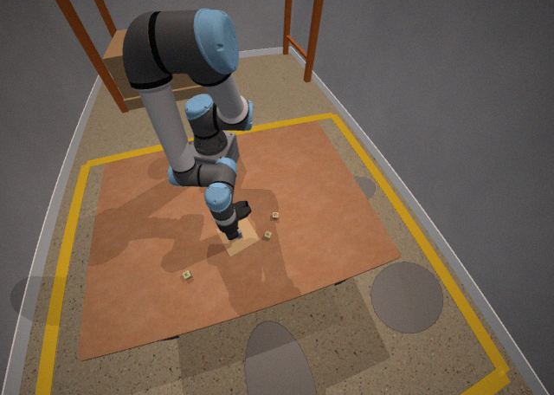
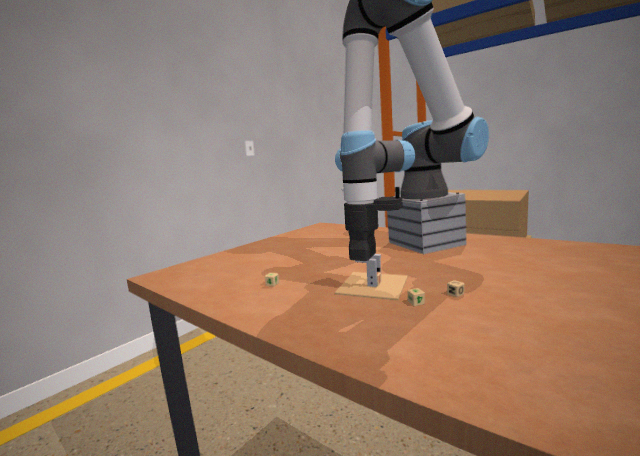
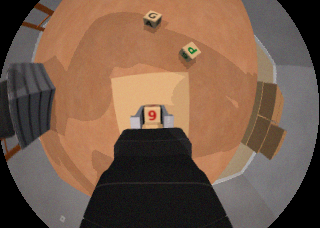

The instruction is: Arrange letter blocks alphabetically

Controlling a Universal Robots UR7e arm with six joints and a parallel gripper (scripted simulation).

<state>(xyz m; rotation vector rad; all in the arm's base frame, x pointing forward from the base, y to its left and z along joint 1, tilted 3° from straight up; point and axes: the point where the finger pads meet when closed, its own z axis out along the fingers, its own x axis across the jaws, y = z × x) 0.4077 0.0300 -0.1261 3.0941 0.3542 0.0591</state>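
My hand is 2 cm above the tan mat.
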